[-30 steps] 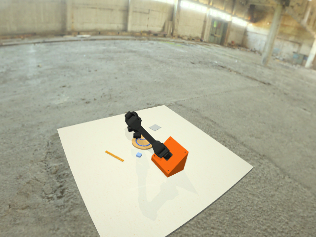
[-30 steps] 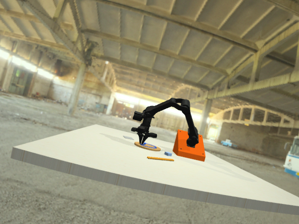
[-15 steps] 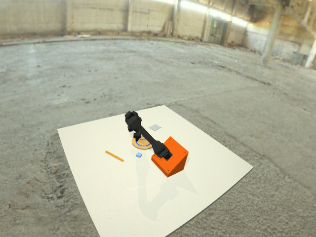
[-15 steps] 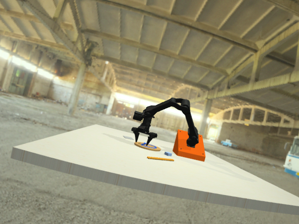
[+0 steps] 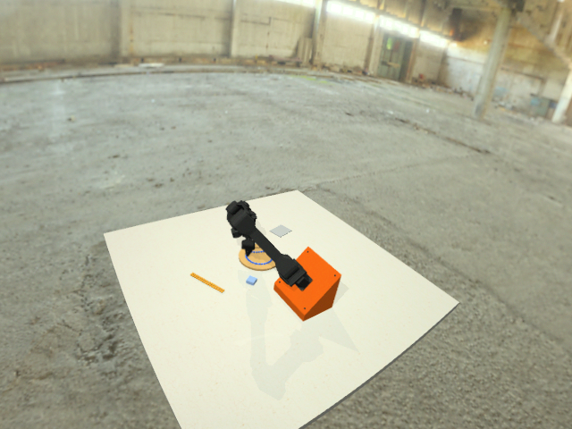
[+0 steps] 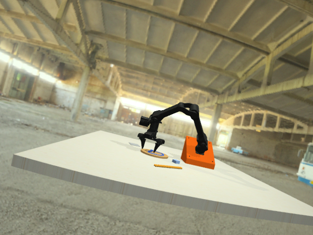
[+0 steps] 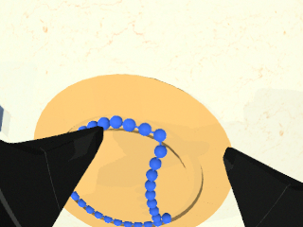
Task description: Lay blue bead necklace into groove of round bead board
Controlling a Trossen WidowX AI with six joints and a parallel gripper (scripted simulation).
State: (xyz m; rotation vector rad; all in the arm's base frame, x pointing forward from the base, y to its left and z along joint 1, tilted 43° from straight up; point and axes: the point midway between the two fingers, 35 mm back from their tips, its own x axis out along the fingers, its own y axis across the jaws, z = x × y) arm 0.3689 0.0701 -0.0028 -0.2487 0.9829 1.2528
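My gripper tip is now 50 mm past the round tan bead board, 40 mm to the left of it and 10 mm above it. Round my gripper tip: flat grey tile: 110 mm ahead, 270 mm to the right, 20 mm below; then small light-blue block: 190 mm behind, 80 mm to the left, 10 mm below.
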